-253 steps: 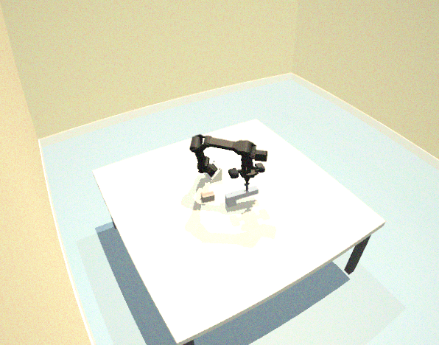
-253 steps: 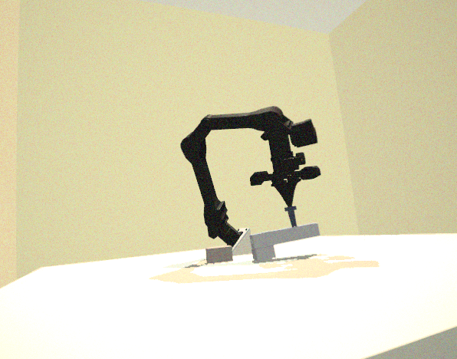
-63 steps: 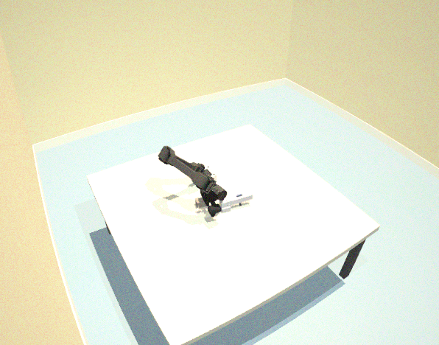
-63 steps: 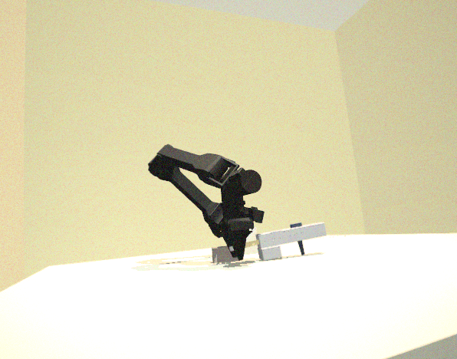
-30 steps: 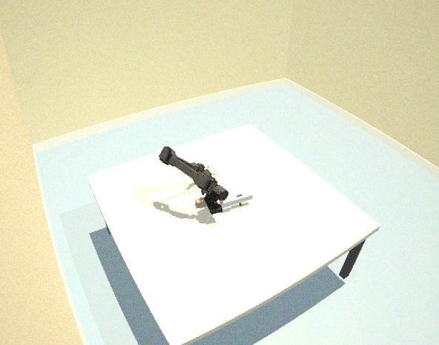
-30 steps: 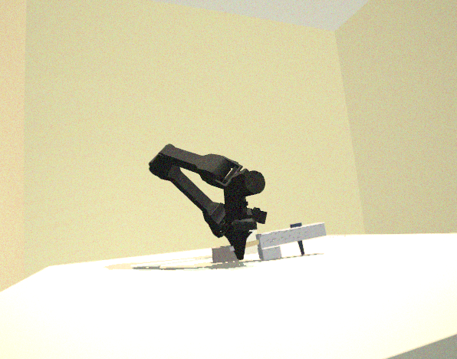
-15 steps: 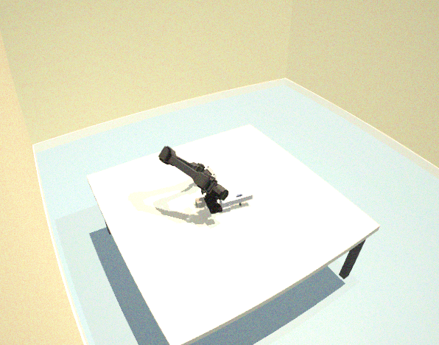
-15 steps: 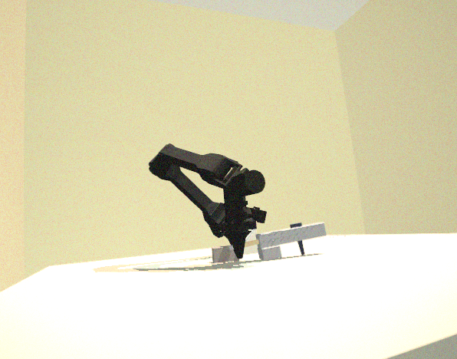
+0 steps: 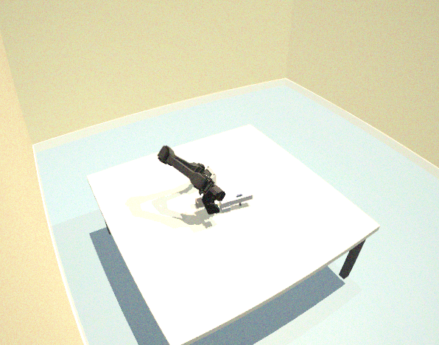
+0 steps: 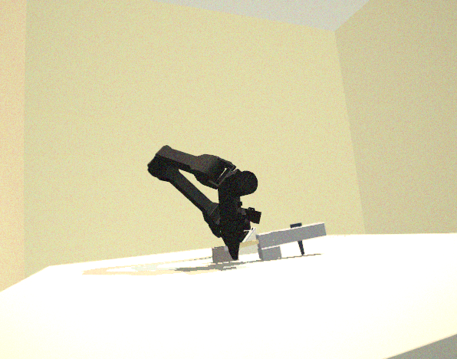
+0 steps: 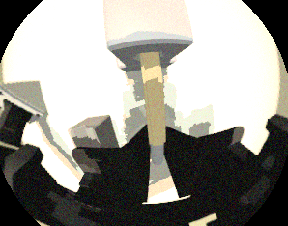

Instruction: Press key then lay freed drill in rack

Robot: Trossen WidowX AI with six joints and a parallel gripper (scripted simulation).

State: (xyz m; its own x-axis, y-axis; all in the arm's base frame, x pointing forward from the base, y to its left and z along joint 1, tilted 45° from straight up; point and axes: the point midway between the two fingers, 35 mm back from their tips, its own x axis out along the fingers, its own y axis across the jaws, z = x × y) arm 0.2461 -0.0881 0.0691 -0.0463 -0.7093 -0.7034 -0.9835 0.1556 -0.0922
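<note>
Now: gripper tip 1 cm short of the tan drill, 4 cm to the right of it and 4 cm below it. Round my gripper tip: grey sleeve (3 cm ahead, 15 cm to the left, 4 cm above); then dark blue key (3 cm ahead, 17 cm to the left, 4 cm above).
</note>
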